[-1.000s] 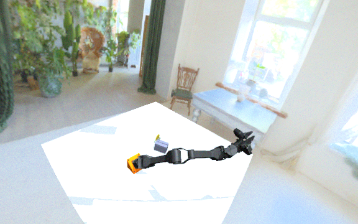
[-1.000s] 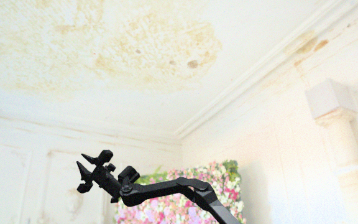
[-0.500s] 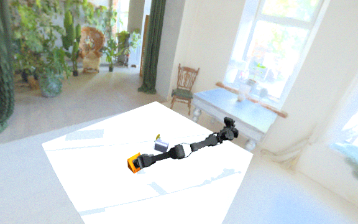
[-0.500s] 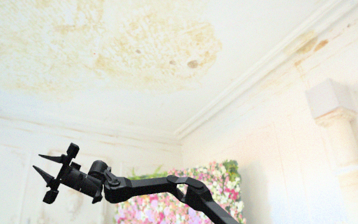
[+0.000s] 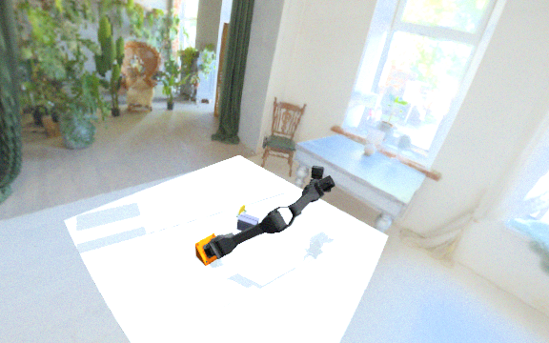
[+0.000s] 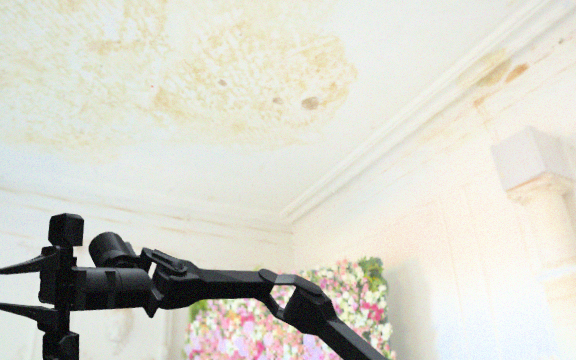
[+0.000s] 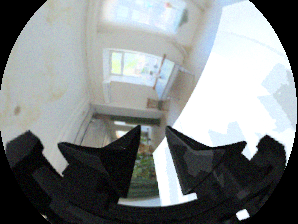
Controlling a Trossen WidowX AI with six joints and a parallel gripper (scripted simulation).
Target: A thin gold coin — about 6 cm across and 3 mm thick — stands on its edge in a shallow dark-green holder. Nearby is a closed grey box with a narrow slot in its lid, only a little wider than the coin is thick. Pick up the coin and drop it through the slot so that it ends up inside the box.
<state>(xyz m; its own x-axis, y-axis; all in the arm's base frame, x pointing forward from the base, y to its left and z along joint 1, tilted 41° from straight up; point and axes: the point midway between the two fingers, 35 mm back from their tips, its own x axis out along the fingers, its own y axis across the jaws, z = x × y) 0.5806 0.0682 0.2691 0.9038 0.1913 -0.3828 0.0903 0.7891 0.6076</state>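
My gripper tip is now 30 cm past the gold coin, 25 cm to the right of it and 24 cm above it.
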